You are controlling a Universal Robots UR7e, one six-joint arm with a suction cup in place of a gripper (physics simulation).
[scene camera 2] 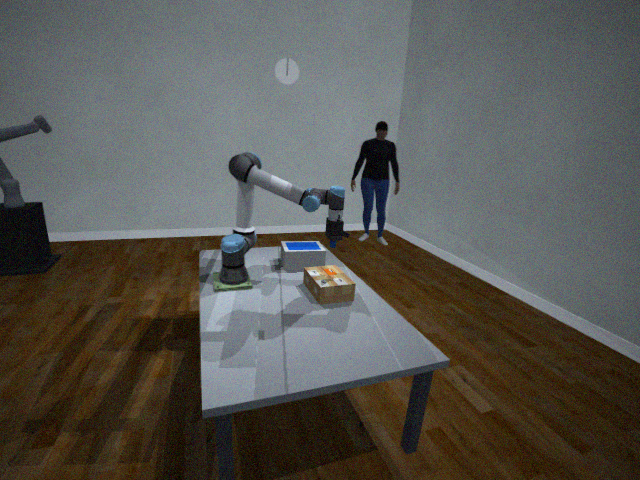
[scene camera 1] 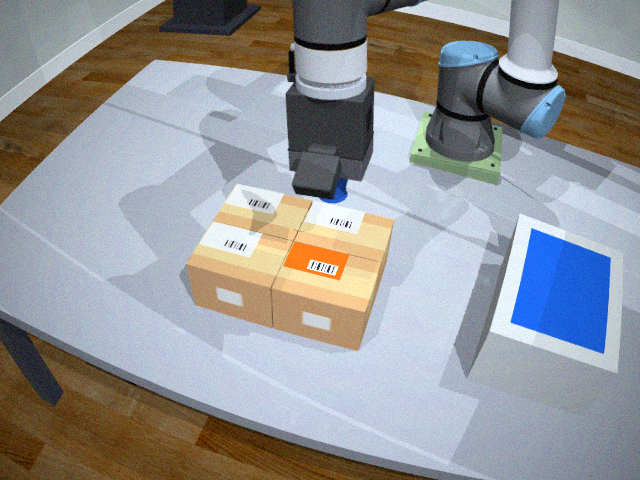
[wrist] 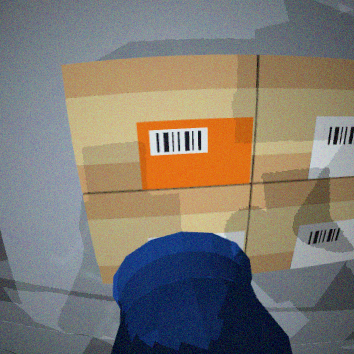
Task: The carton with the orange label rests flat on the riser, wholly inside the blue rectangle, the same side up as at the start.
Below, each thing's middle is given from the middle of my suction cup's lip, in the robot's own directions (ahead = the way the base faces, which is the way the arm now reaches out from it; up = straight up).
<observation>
I see my suction cup 40 mm past the white riser (scene camera 2: pixel 295 255), 350 mm to the right of it and 180 mm above it.
</observation>
